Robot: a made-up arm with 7 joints.
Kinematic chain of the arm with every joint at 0, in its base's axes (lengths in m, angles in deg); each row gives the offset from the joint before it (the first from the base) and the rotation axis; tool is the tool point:
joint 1: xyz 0 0 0.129 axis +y
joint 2: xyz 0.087 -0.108 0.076 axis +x
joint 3: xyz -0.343 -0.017 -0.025 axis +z
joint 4: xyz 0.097 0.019 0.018 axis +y
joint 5: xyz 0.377 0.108 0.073 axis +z
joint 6: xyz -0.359 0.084 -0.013 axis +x
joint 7: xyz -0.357 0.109 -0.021 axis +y
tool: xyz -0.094 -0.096 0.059
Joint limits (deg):
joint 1: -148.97..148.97
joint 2: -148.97..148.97
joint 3: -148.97..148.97
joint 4: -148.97..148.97
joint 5: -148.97..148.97
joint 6: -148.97..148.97
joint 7: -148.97..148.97
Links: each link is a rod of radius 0.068 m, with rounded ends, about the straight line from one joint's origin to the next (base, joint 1, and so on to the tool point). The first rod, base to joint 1, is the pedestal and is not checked.
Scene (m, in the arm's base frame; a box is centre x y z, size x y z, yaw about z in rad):
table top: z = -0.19
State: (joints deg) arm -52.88 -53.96 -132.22 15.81 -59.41 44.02 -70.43
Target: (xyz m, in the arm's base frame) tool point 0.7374 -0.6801 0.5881
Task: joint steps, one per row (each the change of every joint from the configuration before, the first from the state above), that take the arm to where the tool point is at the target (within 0.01 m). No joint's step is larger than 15 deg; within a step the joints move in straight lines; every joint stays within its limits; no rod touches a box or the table.
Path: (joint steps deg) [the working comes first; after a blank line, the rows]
Joints at the target: 11.95 -53.65 -92.36 14.58 -97.09 48.06 -63.96
Straight joint move there: clear.

1: 12.97 0.06 7.97 -0.25 -7.54 0.81 1.29
2: 12.96 0.07 7.97 -0.24 -7.53 0.81 1.30
3: 12.97 0.06 7.98 -0.25 -7.54 0.81 1.29
4: 12.96 0.06 7.97 -0.24 -7.53 0.80 1.29
5: 12.97 0.06 7.97 -0.25 -7.54 0.81 1.30

